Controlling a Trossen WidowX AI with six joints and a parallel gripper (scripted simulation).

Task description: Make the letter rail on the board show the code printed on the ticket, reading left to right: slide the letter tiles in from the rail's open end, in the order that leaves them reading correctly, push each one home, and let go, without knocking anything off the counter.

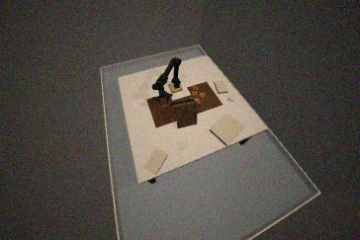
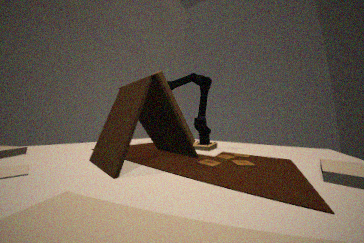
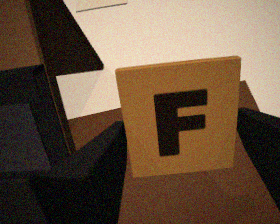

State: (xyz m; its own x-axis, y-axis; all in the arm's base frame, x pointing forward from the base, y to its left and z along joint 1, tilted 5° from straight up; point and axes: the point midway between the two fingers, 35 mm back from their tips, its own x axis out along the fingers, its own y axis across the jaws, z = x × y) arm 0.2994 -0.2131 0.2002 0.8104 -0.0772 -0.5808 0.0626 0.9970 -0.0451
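The white ticket is 140 mm to the left of my gripper tip, 80 mm below it and 50 mm behind it. Also, from my gripper tip: pale slip 360 mm ahead, 170 mm below, 70 mm to the left; brown mat 240 mm to the left, 170 mm below, 140 mm behind.
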